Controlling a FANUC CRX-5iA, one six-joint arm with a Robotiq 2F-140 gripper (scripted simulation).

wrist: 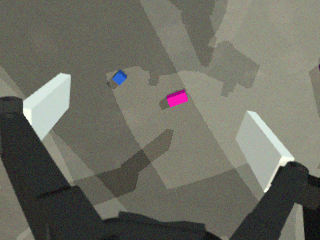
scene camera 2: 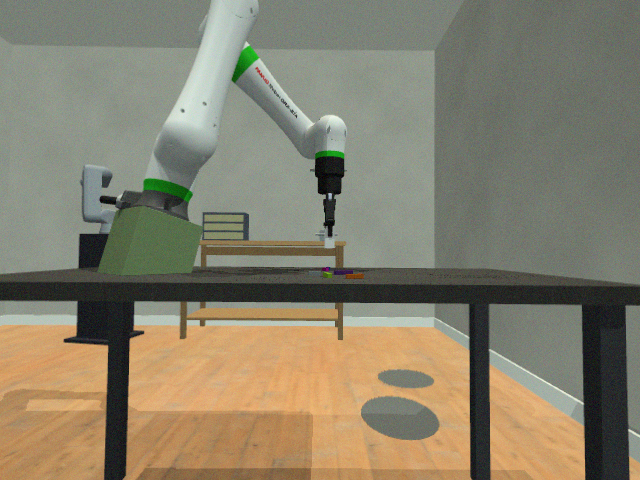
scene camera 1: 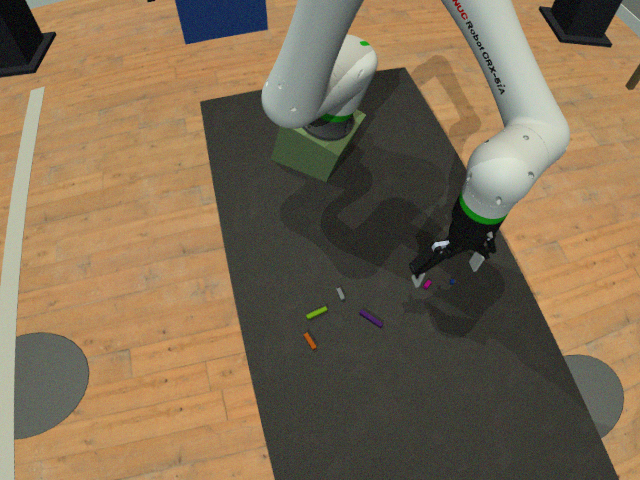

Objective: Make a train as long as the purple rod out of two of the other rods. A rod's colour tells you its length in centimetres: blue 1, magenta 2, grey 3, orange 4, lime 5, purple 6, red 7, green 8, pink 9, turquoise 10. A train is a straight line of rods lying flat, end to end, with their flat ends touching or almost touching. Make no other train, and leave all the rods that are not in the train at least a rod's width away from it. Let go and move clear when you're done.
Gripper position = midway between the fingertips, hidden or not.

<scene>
In view: my gripper (scene camera 2: 329, 248).
My gripper also shows in the wrist view (wrist: 158, 108).
</scene>
